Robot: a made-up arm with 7 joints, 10 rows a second.
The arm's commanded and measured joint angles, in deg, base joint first. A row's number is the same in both.
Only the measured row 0 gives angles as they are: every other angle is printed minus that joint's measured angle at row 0.
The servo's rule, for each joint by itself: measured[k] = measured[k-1] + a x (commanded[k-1-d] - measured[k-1]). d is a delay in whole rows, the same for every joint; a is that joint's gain. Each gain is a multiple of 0.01, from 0.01 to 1. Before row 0 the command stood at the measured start. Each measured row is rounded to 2 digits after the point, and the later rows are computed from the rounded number. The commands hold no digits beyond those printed.
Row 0, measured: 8.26, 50.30, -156.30, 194.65, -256.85, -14.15, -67.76
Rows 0 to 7, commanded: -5.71, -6.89, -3.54, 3.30, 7.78, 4.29, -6.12; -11.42, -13.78, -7.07, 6.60, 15.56, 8.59, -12.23; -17.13, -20.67, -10.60, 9.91, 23.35, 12.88, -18.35; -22.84, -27.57, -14.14, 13.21, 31.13, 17.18, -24.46; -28.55, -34.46, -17.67, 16.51, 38.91, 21.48, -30.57; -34.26, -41.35, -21.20, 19.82, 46.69, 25.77, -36.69; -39.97, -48.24, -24.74, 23.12, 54.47, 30.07, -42.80; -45.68, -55.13, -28.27, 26.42, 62.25, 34.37, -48.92
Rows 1 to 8, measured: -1.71, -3.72, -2.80, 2.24, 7.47, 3.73, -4.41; -4.62, -9.15, -6.17, 5.20, 15.24, 7.96, -10.04; -8.37, -15.37, -9.67, 8.40, 23.03, 12.24, -16.02; -12.71, -21.96, -13.20, 11.67, 30.81, 16.54, -22.10; -17.46, -28.71, -16.73, 14.96, 38.59, 20.84, -28.20; -22.50, -35.54, -20.26, 18.26, 46.37, 25.13, -34.31; -27.74, -42.40, -23.80, 21.56, 54.15, 29.43, -40.42; -33.12, -49.27, -27.33, 24.86, 61.93, 33.73, -46.54
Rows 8 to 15, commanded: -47.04, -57.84, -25.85, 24.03, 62.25, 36.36, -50.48; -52.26, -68.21, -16.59, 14.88, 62.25, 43.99, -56.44; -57.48, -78.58, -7.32, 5.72, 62.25, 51.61, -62.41; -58.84, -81.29, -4.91, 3.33, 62.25, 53.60, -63.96; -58.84, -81.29, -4.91, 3.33, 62.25, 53.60, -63.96; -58.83, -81.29, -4.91, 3.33, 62.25, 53.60, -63.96; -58.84, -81.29, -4.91, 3.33, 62.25, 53.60, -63.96; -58.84, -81.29, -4.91, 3.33, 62.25, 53.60, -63.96
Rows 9 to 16, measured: -37.30, -53.90, -26.16, 24.30, 62.24, 36.02, -49.38; -41.79, -61.63, -18.60, 17.89, 62.25, 42.95, -54.46; -46.50, -70.78, -9.69, 9.61, 62.25, 50.48, -60.18; -50.20, -76.46, -5.91, 5.34, 62.25, 53.19, -62.90; -52.79, -79.07, -5.12, 3.97, 62.25, 53.55, -63.66; -54.60, -80.27, -4.95, 3.53, 62.25, 53.59, -63.88; -55.87, -80.82, -4.92, 3.39, 62.25, 53.60, -63.94; -56.76, -81.07, -4.91, 3.35, 62.25, 53.60, -63.95
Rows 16 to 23, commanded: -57.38, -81.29, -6.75, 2.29, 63.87, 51.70, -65.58; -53.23, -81.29, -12.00, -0.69, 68.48, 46.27, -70.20; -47.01, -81.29, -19.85, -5.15, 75.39, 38.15, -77.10; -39.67, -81.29, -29.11, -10.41, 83.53, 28.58, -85.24; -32.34, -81.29, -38.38, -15.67, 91.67, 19.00, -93.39; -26.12, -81.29, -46.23, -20.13, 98.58, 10.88, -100.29; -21.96, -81.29, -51.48, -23.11, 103.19, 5.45, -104.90; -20.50, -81.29, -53.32, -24.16, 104.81, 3.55, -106.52
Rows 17 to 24, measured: -56.95, -81.19, -6.36, 2.63, 63.81, 51.95, -65.12; -55.83, -81.24, -10.82, 0.37, 68.29, 47.01, -68.78; -53.18, -81.27, -17.95, -3.38, 75.11, 39.30, -74.77; -49.13, -81.28, -26.77, -8.16, 83.19, 29.97, -82.31; -44.09, -81.29, -35.94, -13.27, 91.33, 20.43, -90.29; -38.70, -81.29, -44.07, -17.93, 98.29, 12.12, -97.49; -33.68, -81.29, -49.92, -21.45, 102.99, 6.32, -102.83; -29.73, -81.29, -52.61, -23.29, 104.74, 3.91, -105.49
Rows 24 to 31, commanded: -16.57, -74.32, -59.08, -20.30, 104.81, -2.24, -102.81; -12.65, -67.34, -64.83, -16.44, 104.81, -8.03, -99.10; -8.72, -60.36, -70.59, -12.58, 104.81, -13.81, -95.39; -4.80, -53.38, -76.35, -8.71, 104.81, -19.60, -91.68; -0.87, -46.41, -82.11, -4.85, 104.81, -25.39, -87.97; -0.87, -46.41, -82.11, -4.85, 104.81, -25.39, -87.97; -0.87, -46.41, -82.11, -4.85, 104.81, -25.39, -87.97; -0.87, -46.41, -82.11, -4.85, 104.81, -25.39, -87.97
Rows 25 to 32, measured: -25.78, -77.53, -57.72, -21.26, 104.81, -1.44, -103.56; -21.84, -72.03, -63.34, -17.98, 104.81, -7.17, -100.35; -17.90, -65.73, -69.07, -14.31, 104.81, -12.95, -96.78; -13.97, -59.06, -74.82, -10.50, 104.81, -18.74, -93.11; -10.04, -52.23, -80.58, -6.66, 104.81, -24.53, -89.41; -7.29, -49.09, -81.79, -5.43, 104.81, -25.28, -88.37; -5.36, -47.64, -82.04, -5.04, 104.81, -25.38, -88.08; -4.01, -46.98, -82.10, -4.91, 104.81, -25.39, -88.00
